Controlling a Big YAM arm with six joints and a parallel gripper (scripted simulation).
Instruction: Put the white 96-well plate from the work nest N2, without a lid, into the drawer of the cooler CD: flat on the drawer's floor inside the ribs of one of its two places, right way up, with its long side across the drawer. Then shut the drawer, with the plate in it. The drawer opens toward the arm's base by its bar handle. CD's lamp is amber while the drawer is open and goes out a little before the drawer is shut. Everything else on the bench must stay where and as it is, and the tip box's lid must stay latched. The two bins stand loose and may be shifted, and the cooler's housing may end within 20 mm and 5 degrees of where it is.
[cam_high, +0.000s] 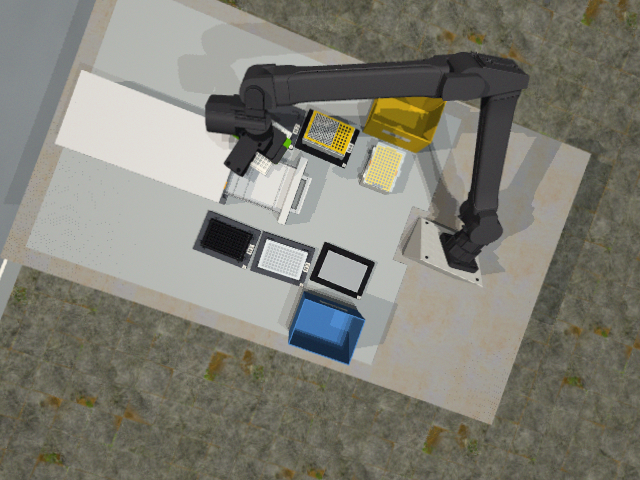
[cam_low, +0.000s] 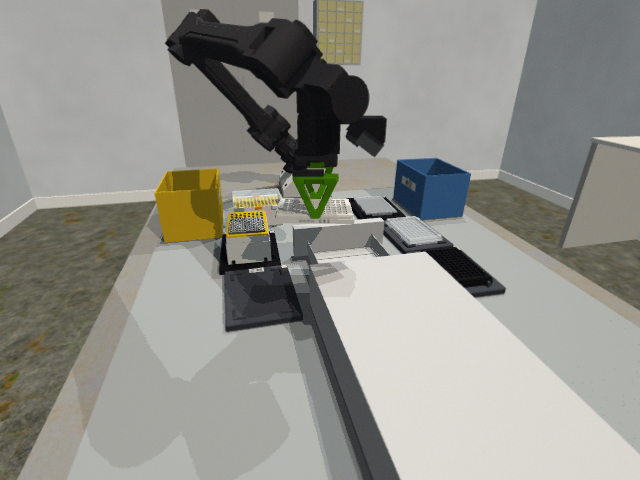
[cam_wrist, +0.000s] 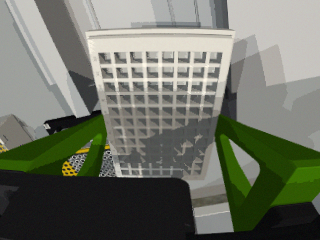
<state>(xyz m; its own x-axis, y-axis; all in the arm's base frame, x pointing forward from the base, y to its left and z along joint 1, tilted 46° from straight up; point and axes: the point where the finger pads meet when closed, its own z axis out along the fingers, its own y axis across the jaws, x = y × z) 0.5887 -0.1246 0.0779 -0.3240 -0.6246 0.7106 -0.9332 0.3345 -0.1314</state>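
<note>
Right now my hand is 30 mm short of the cooler's drawer, 70 mm to the right of it and 130 mm above it. From my hand the other things lie so: white 96-well plate 10 mm below; then cooler CD 160 mm ahead, 60 mm to the left, 120 mm below; then tip box 160 mm behind, 100 mm to the right, 100 mm below.
</note>
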